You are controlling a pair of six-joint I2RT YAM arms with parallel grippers.
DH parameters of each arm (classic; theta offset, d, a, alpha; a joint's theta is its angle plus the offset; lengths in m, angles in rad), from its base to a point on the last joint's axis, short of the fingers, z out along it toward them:
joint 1: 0 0.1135 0.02 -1.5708
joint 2: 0 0 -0.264 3.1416
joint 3: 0.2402 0 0.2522 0
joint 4: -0.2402 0 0.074 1.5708
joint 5: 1.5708 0 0 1.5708
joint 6: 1.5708 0.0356 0 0
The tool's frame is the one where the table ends.
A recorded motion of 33 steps. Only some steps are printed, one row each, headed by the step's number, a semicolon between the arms.
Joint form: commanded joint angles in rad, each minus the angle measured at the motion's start. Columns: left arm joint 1, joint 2, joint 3, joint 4, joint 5, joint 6; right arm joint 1, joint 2, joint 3, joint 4, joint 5, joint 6.
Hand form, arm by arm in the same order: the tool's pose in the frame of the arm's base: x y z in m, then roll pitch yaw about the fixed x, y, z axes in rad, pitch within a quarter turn. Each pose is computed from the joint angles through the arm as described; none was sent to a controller.
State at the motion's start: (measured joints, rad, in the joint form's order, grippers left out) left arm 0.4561 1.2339 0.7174 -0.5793 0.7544 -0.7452; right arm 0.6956 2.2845 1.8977 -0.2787 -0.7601 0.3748
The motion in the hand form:
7: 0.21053 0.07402 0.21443 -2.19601 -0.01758 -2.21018; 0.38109 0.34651 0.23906 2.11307 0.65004 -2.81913
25: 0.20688 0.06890 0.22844 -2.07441 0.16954 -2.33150; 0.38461 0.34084 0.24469 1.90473 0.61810 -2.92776
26: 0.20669 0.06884 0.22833 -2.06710 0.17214 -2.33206; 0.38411 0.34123 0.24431 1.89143 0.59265 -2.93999
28: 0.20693 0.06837 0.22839 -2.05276 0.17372 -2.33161; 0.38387 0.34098 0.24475 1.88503 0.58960 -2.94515
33: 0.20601 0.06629 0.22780 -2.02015 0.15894 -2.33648; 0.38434 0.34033 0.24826 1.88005 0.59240 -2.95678
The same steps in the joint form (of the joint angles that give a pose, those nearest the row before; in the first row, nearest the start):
7: -0.0021 -0.0305 -0.0016 0.0518 0.0565 0.0151; -0.0052 -0.0562 -0.0166 0.0252 0.0029 0.0302
25: -0.0050 -0.0975 -0.0209 0.1275 0.1587 0.1429; -0.0234 -0.0810 -0.1001 0.2585 -0.1081 0.2173
26: -0.0043 -0.0999 -0.0249 0.1364 0.1648 0.1401; -0.0223 -0.0816 -0.1057 0.2712 -0.1116 0.2509
28: -0.0057 -0.1033 -0.0315 0.1562 0.1749 0.1274; -0.0224 -0.0840 -0.1103 0.2805 -0.1127 0.2605
33: -0.0096 -0.1131 -0.0477 0.1853 0.2058 0.0962; -0.0237 -0.0885 -0.1069 0.2832 -0.1067 0.2685

